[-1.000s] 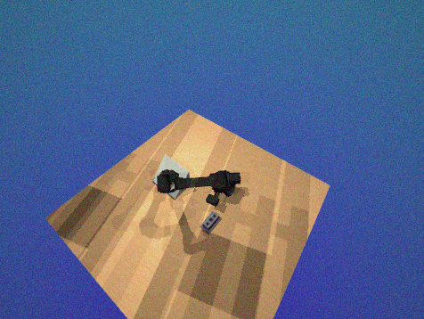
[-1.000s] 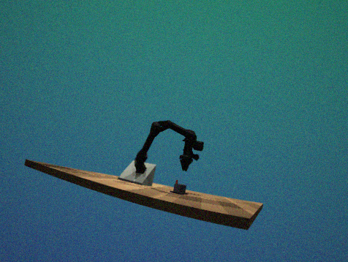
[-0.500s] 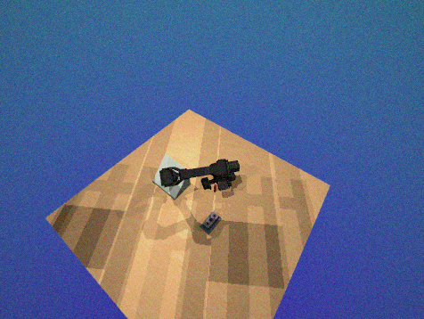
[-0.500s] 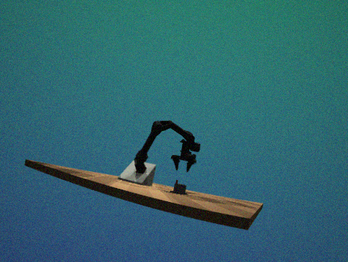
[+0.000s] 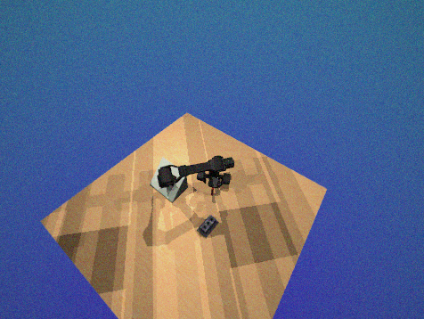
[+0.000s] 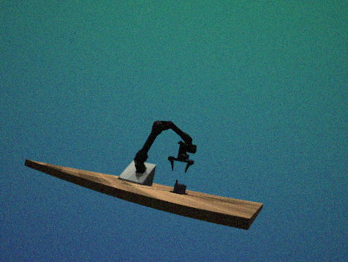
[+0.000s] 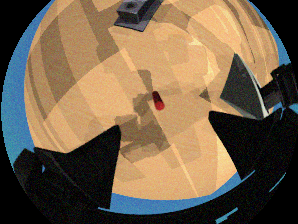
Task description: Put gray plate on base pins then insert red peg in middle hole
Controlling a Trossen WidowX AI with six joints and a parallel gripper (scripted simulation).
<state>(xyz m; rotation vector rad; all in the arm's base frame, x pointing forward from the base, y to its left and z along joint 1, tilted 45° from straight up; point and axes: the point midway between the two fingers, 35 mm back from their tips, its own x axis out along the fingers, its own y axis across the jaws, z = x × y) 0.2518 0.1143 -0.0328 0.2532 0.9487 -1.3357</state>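
My gripper tip is now 100 mm above the red peg. Also, from my gripper tip: dark base: 180 mm to the right, 130 mm below, 100 mm ahead; then gray plate: 190 mm to the right, 100 mm ahead, 90 mm below.
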